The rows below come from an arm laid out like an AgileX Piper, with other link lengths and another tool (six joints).
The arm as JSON. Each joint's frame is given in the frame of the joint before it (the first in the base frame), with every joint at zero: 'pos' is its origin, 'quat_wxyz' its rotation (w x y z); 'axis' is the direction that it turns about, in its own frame. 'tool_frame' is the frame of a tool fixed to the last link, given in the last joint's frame.
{
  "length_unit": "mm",
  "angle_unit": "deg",
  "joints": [
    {
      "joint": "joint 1",
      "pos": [
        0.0,
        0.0,
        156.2
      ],
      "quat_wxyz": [
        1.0,
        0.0,
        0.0,
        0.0
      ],
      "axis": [
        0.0,
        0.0,
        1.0
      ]
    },
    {
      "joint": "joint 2",
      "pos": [
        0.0,
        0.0,
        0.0
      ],
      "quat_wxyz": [
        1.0,
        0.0,
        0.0,
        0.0
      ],
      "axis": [
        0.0,
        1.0,
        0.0
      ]
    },
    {
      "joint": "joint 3",
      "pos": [
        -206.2,
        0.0,
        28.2
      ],
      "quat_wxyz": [
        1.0,
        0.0,
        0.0,
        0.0
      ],
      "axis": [
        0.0,
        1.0,
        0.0
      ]
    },
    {
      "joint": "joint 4",
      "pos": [
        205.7,
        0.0,
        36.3
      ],
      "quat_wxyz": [
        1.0,
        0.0,
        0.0,
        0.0
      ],
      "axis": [
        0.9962,
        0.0,
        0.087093
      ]
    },
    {
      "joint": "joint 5",
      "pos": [
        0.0,
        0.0,
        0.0
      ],
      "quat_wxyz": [
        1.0,
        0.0,
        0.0,
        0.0
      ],
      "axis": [
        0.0,
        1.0,
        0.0
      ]
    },
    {
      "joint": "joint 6",
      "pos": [
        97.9,
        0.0,
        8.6
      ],
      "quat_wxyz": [
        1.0,
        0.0,
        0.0,
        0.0
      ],
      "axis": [
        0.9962,
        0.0,
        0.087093
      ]
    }
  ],
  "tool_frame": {
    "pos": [
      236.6,
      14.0,
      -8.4
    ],
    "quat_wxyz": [
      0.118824,
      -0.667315,
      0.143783,
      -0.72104
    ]
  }
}
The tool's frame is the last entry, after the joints.
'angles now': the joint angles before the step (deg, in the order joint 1, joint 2, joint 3, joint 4, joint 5, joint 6). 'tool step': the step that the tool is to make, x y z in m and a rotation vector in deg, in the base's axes. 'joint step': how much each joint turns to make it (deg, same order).
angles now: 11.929, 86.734, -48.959, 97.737, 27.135, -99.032
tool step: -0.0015, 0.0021, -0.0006, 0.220, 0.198, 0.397
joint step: -0.012, 0.241, -0.042, -0.035, 0.485, 0.031
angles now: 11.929, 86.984, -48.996, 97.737, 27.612, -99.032
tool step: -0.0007, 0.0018, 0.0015, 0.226, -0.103, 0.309
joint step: 0.011, -0.001, -0.094, 0.014, 0.362, -0.009
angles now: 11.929, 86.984, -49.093, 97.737, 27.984, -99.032
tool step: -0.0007, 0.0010, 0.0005, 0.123, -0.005, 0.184
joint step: 0.004, -0.010, 0.004, -0.008, 0.217, 0.012
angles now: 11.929, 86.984, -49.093, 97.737, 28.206, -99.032
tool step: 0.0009, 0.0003, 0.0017, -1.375, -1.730, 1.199
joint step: -0.007, 0.001, -0.261, 0.004, 0.247, -2.373
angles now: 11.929, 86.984, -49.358, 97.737, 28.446, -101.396
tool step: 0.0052, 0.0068, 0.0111, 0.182, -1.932, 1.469
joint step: 0.015, 0.959, -2.197, 0.001, 1.198, -1.098
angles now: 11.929, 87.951, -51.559, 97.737, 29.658, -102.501
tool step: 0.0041, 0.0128, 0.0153, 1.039, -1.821, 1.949
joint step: 0.490, 1.350, -3.023, -0.008, 1.607, -0.220
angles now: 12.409, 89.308, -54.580, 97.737, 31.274, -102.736
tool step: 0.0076, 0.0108, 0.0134, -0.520, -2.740, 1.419
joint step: 1.448, 1.398, -3.432, 0.001, -0.493, -1.141
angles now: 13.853, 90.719, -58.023, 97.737, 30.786, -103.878
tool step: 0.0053, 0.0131, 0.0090, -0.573, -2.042, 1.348
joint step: 2.006, 1.716, -3.297, 0.001, -1.031, -0.769
